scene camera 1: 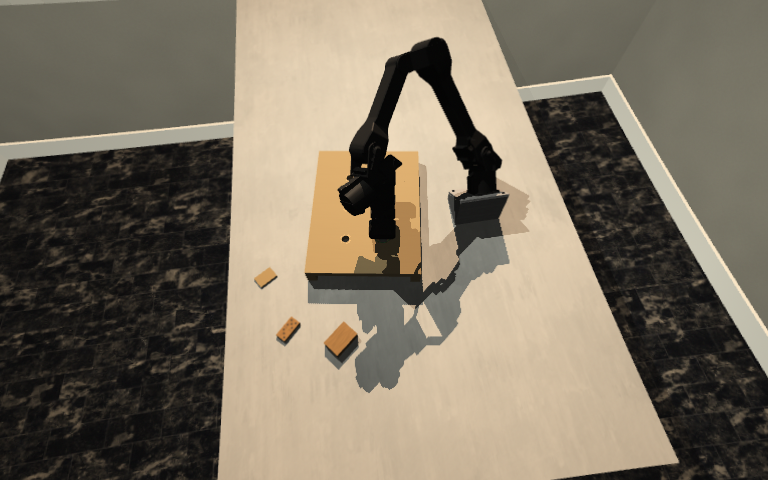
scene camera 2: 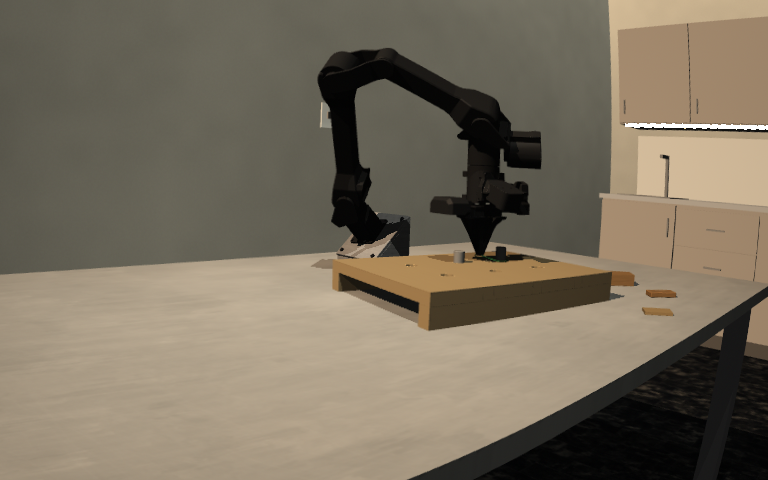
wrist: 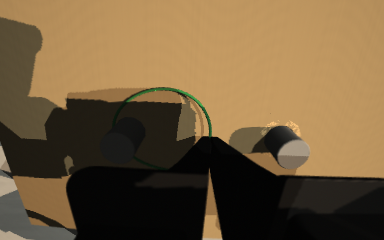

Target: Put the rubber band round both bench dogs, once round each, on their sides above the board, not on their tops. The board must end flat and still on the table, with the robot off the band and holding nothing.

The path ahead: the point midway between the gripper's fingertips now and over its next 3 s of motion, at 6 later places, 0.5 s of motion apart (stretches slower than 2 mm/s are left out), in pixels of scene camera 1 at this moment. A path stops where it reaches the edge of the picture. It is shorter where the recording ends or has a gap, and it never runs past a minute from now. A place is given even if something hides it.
My gripper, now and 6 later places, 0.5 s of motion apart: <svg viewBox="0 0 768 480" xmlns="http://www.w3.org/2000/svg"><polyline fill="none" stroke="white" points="383,220 383,215 383,215 385,214 384,210 382,206 382,201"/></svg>
